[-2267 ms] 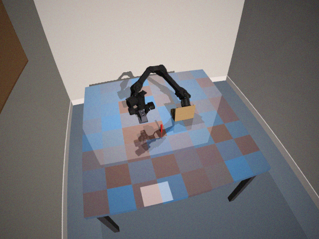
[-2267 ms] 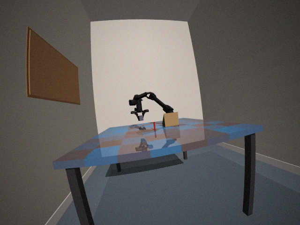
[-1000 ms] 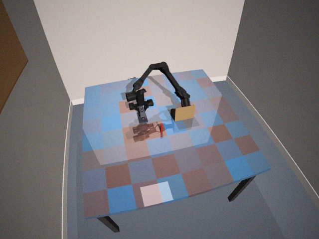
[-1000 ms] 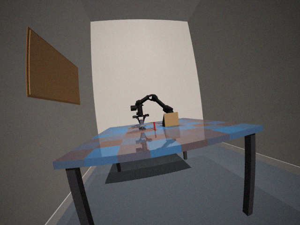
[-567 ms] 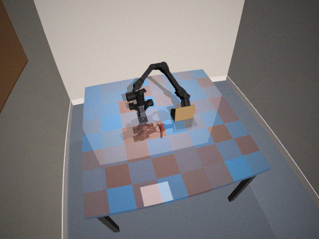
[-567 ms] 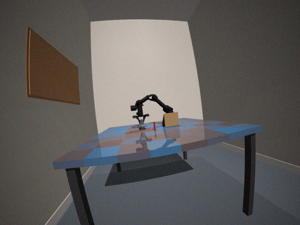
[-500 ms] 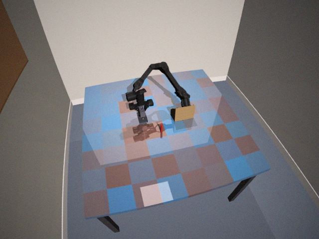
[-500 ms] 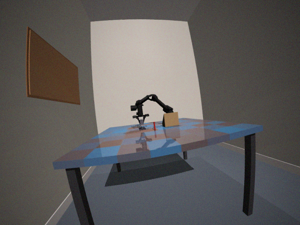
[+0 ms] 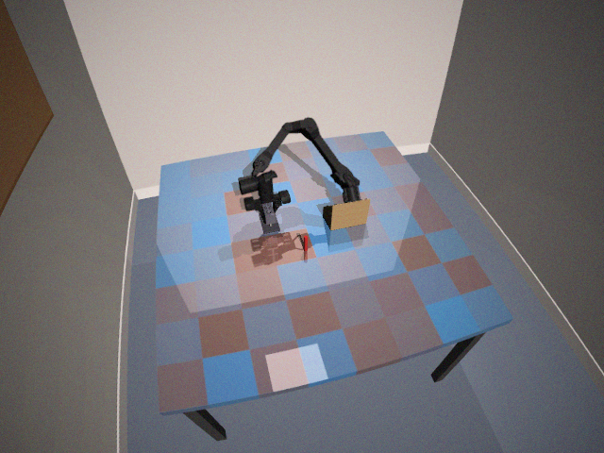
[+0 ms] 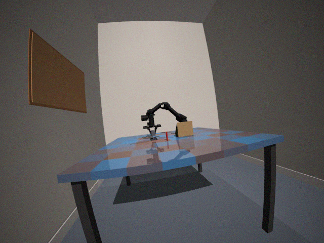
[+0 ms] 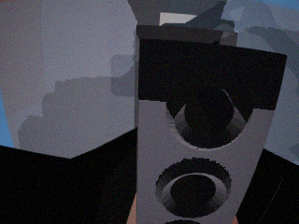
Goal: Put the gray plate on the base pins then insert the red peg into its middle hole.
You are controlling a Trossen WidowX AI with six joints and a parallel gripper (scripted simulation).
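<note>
My gripper tip is now 4 cm above the dark base. From my gripper tip the other things lie so: gray plate (3 cm above); red peg (13 cm behind, 17 cm to the left, 1 cm below).
</note>
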